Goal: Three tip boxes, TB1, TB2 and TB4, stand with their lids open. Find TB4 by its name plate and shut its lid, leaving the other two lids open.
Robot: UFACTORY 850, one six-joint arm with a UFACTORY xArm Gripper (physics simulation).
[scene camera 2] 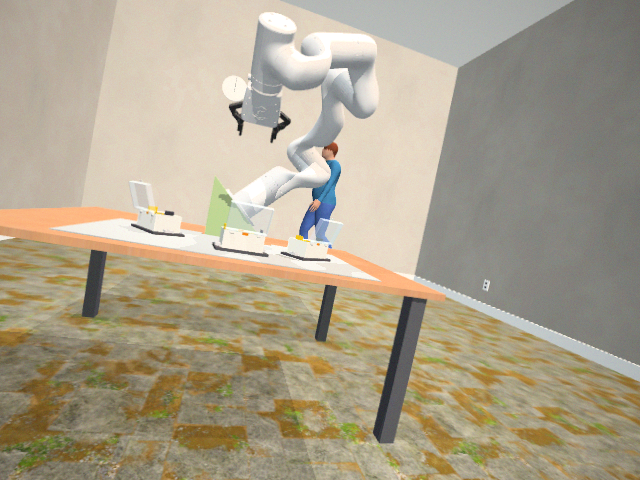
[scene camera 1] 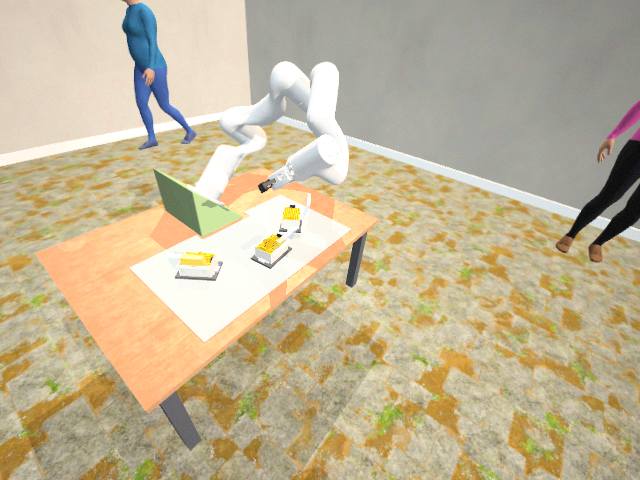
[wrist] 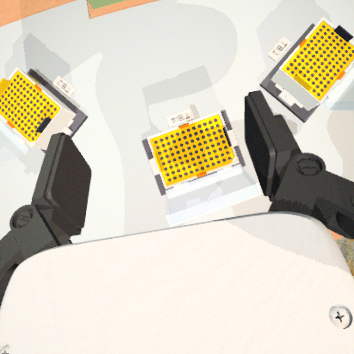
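My gripper is here in my sight, and the wrist view has it too. I can see a yellow rack. A pale mat is visible to me as well.
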